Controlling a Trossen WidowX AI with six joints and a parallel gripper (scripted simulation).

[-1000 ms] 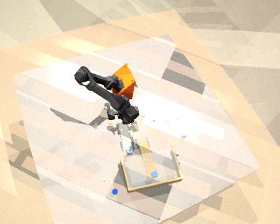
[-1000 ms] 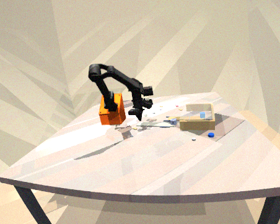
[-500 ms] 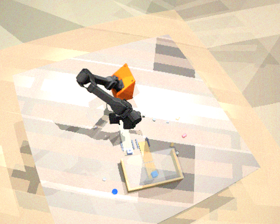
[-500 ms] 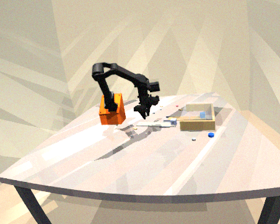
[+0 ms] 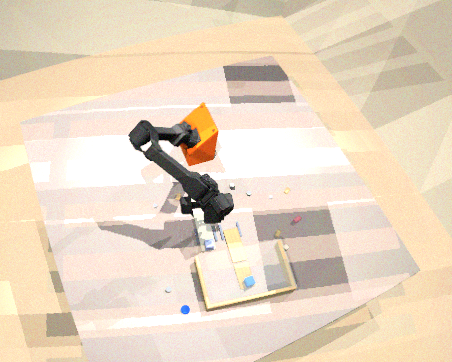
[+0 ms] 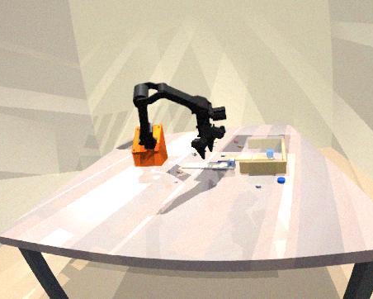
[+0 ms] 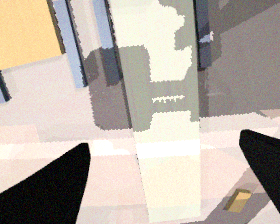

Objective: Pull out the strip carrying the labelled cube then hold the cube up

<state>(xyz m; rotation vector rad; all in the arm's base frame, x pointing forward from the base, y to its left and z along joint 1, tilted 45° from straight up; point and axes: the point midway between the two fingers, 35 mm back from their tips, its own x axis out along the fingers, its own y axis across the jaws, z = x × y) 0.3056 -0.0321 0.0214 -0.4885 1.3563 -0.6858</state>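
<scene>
Right now the labelled cube is 110 mm ahead of my gripper tip, 10 mm to the right of it and 30 mm below it. From my gripper tip the other things lie so: tan strip: 130 mm ahead, 80 mm to the left, 50 mm below; then blue disc: 320 mm ahead, 170 mm to the right, 50 mm below; then pink bit: 90 mm ahead, 360 mm to the left, 50 mm below.
</scene>
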